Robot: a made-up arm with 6 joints.
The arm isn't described. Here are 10 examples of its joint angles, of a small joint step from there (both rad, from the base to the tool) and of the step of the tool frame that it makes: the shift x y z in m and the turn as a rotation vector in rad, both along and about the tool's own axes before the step.
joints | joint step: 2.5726 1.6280 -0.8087 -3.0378 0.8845 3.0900 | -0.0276 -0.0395 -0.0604 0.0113 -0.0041 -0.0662
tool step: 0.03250 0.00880 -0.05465 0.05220 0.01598 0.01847
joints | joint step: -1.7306 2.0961 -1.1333 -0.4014 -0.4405 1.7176 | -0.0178 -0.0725 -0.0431 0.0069 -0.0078 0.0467
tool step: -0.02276 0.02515 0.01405 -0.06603 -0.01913 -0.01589
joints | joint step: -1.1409 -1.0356 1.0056 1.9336 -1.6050 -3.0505 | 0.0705 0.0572 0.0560 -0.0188 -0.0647 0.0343
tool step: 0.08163 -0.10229 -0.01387 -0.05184 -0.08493 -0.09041
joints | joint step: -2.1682 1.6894 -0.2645 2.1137 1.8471 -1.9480 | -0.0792 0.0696 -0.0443 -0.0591 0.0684 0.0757
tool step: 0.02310 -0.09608 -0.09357 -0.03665 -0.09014 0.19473
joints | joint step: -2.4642 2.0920 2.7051 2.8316 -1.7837 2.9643 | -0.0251 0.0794 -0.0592 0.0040 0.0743 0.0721
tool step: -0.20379 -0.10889 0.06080 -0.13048 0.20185 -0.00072
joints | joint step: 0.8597 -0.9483 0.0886 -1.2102 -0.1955 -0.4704 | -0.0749 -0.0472 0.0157 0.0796 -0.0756 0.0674
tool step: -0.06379 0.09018 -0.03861 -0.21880 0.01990 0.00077
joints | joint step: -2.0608 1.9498 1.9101 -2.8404 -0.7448 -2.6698 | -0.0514 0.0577 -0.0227 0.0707 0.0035 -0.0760
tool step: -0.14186 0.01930 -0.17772 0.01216 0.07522 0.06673
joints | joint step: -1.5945 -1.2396 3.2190 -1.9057 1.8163 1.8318 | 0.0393 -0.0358 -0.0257 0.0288 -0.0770 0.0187
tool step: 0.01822 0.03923 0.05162 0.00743 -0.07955 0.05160
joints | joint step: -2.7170 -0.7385 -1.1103 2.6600 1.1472 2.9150 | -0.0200 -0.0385 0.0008 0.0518 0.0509 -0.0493
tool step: -0.04303 -0.01655 -0.00728 0.03149 -0.00314 -0.04174
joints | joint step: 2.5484 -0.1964 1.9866 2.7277 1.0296 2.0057 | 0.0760 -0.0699 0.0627 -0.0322 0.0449 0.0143
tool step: -0.25034 0.14028 0.03382 0.02070 0.03613 0.12278
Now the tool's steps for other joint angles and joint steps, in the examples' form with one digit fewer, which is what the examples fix.
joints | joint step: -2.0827 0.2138 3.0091 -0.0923 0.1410 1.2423 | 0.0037 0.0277 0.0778 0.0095 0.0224 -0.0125
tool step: -0.0289 -0.0896 0.0336 0.0044 -0.0259 -0.0679
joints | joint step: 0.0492 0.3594 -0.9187 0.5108 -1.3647 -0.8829 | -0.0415 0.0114 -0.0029 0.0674 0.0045 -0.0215
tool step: 0.0362 -0.0258 0.0293 0.0183 -0.0128 -0.0280
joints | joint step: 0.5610 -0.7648 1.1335 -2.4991 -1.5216 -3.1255 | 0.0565 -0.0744 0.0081 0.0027 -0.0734 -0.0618
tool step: 0.0930 -0.1843 0.0896 -0.0035 -0.1278 -0.0490
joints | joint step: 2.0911 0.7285 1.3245 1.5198 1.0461 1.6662 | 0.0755 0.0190 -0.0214 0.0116 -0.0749 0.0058
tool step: 0.1231 -0.0656 0.0761 0.0465 0.0006 0.0136
